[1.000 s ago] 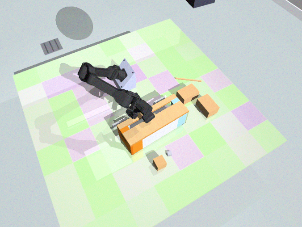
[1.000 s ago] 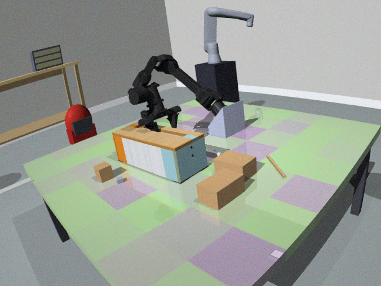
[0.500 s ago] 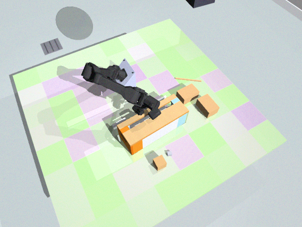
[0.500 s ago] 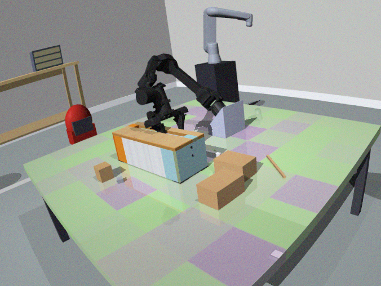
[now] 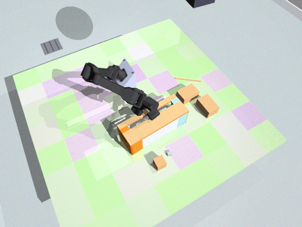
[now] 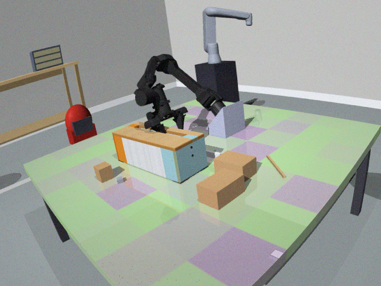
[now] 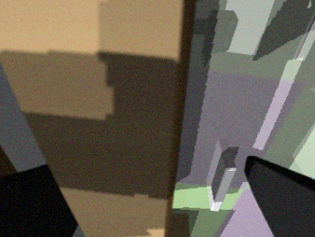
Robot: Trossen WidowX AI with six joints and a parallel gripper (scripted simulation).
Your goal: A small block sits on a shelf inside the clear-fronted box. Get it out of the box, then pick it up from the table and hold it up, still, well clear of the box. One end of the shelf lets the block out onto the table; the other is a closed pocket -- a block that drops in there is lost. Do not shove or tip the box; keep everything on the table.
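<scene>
Now: the box 40 mm ahead of my gripper tip, 20 mm to the right of it and 20 mm below it. The rest, counted from my gripper tip: brown block: 50 mm ahead, 40 mm to the left; small tan cube: 290 mm ahead, 80 mm to the right, 60 mm below; small grey block: 260 mm ahead, 80 mm below.
</scene>
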